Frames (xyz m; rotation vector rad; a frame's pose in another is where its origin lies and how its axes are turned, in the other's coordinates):
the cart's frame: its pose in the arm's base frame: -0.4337 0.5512 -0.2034 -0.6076 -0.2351 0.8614
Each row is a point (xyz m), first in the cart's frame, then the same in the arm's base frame.
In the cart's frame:
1: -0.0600 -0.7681 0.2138
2: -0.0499 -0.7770 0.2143
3: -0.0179 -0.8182 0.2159
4: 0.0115 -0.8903 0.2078
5: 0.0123 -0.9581 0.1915
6: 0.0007 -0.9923 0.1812
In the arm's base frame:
1: -0.0732 0.2103 0.4236
2: -0.0613 0.2139 0.4288
3: -0.0152 0.2186 0.4528
4: 0.0531 0.2022 0.4874
5: 0.1039 0.1625 0.5140
6: 0.1227 0.1325 0.5263

